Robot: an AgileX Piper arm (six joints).
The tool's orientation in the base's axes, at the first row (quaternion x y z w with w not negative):
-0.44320, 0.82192, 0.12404, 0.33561
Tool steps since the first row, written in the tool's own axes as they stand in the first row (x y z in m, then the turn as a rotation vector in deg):
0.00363, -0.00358, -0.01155, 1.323, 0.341, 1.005
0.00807, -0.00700, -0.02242, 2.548, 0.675, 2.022
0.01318, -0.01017, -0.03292, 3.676, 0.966, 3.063
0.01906, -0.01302, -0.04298, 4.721, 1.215, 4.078
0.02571, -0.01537, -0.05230, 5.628, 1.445, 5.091
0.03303, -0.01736, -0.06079, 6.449, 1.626, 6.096
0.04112, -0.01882, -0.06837, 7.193, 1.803, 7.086
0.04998, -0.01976, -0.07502, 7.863, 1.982, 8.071
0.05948, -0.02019, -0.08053, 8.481, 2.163, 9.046
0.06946, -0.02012, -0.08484, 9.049, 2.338, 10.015
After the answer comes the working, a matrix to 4 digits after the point.
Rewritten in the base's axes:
-0.00358, -0.01020, 0.00653, -0.338, -0.153, -1.655
-0.00730, -0.02048, 0.01200, -0.628, -0.241, -3.253
-0.01132, -0.03087, 0.01672, -0.835, -0.280, -4.801
-0.01569, -0.04135, 0.02058, -0.988, -0.301, -6.271
-0.02044, -0.05167, 0.02334, -1.073, -0.246, -7.646
-0.02537, -0.06180, 0.02500, -1.090, -0.168, -8.954
-0.03063, -0.07166, 0.02542, -1.080, -0.050, -10.200
-0.03618, -0.08125, 0.02459, -1.046, 0.115, -11.392
-0.04190, -0.09040, 0.02245, -0.999, 0.310, -12.544
-0.04767, -0.09896, 0.01904, -0.930, 0.530, -13.657

The tool's axes in the first row as the columns of a matrix, in the base's axes (rounded; the answer above uses it unrounded):
-0.3819, -0.8118, 0.4417
-0.6453, 0.5764, 0.5014
-0.6616, -0.0936, -0.7440

